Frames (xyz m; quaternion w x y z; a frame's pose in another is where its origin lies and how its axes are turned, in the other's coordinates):
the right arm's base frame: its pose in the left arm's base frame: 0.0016 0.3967 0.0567 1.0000 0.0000 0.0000 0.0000
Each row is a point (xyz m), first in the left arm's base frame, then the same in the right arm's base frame.
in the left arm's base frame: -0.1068 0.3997 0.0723
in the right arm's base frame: -0.1084 0.0030 0.0156
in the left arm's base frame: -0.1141 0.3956 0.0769
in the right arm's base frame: -0.1157 -0.0011 0.0202
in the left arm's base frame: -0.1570 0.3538 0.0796
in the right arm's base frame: -0.1586 -0.0429 0.0229
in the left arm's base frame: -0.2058 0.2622 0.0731
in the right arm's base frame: -0.2074 -0.1345 0.0164
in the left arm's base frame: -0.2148 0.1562 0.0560
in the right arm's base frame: -0.2164 -0.2405 -0.0007
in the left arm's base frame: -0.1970 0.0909 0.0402
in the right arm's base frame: -0.1986 -0.3058 -0.0165
